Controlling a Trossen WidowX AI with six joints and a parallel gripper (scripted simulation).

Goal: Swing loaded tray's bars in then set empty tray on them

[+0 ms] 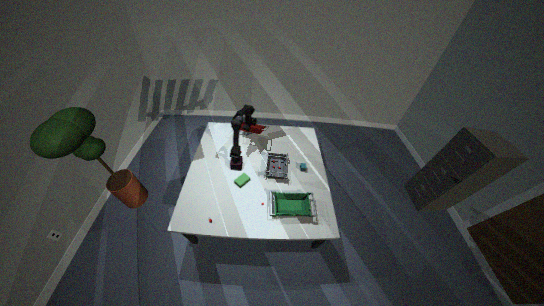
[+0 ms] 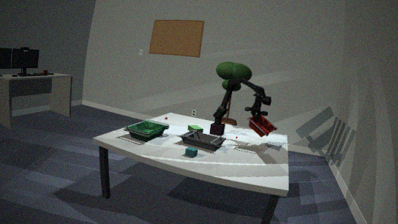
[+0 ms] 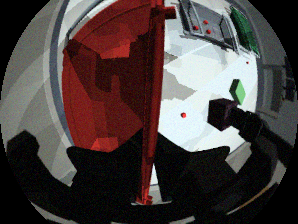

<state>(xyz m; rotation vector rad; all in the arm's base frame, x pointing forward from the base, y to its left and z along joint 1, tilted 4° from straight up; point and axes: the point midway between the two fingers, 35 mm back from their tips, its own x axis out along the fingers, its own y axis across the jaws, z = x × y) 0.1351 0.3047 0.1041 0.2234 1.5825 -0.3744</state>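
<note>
Now: the red tray 80 mm to the left of my gripper tip, 30 mm ahead of it and 10 mm below it. The rest, counted from my gripper tip: teal block (490 mm ahead, 380 mm to the right, 160 mm below); green block (470 mm to the right, 160 mm below, 90 mm behind).
</note>
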